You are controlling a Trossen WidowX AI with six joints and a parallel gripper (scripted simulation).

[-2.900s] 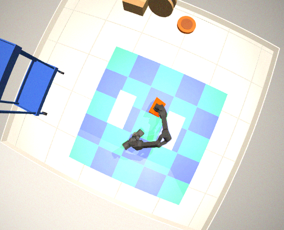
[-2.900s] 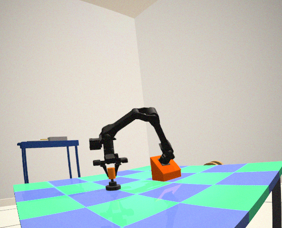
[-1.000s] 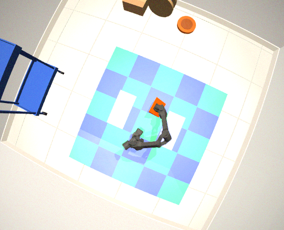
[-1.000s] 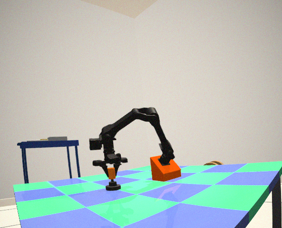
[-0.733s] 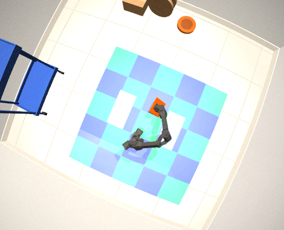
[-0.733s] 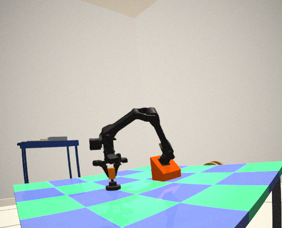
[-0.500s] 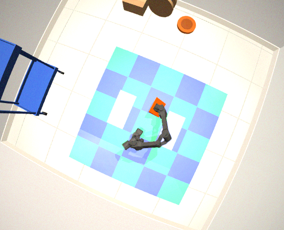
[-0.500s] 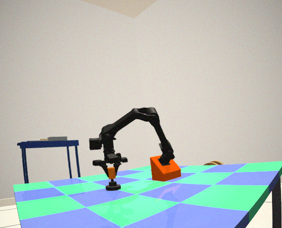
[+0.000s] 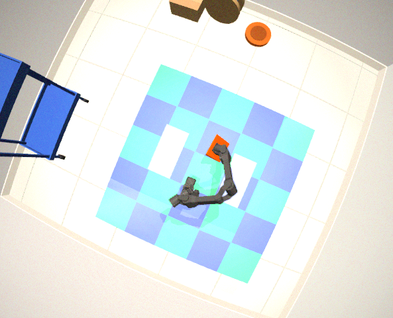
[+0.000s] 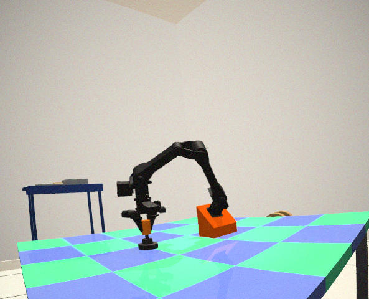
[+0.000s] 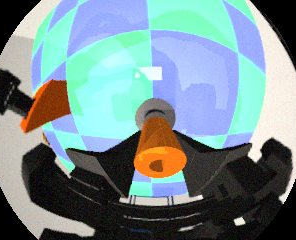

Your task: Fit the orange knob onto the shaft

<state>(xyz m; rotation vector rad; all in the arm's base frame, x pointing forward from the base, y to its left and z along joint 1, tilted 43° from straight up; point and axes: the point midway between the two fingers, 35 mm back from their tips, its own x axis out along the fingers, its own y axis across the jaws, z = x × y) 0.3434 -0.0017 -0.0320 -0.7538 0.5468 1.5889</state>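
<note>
Right now my gripper tip is 20 mm below the orange knob. From my gripper tip the other things lie so: dark round pedestal 40 mm below.
</note>
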